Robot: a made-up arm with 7 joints.
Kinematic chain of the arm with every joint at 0, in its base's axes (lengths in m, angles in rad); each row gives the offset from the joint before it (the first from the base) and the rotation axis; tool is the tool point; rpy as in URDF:
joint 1: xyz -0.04 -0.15 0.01 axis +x
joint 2: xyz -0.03 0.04 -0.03 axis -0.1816 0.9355 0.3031
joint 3: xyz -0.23 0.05 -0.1 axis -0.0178 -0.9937 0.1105
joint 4: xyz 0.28 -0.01 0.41 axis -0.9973 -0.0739 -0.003
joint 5: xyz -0.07 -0.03 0 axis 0.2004 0.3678 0.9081
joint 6: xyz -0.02 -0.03 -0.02 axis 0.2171 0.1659 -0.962
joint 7: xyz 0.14 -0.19 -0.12 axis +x
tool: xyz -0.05 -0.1 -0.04 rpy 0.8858 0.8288 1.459
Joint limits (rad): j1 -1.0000..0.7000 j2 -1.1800..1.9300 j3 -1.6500..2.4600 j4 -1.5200..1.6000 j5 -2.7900..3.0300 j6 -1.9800..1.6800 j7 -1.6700..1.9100
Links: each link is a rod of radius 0.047 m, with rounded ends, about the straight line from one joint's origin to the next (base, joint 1, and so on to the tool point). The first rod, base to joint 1, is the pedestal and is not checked.
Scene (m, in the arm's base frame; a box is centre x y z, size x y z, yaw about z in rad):
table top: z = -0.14
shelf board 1: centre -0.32 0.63 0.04 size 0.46 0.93 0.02 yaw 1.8
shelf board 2: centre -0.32 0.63 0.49 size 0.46 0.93 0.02 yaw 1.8
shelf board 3: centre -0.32 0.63 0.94 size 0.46 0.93 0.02 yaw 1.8
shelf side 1: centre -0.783 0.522 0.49 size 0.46 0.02 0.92 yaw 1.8
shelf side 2: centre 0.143 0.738 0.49 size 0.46 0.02 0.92 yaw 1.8
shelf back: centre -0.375 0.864 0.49 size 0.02 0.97 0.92 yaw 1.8
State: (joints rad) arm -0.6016 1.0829 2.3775 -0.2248 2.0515 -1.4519 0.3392
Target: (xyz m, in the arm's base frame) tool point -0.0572 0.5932 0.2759
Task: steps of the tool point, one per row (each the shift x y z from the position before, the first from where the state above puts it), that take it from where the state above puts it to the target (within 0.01 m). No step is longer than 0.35 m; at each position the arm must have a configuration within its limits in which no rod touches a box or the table.
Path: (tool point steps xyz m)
1: 0.1960 0.1811 0.1723
2: 0.2751 0.1059 0.0397
3: 0.2495 0.0247 -0.1014
4: -0.0426 0.1113 0.0080
5: -0.0233 0.1026 0.0011
6: -0.0047 0.0887 -0.0091

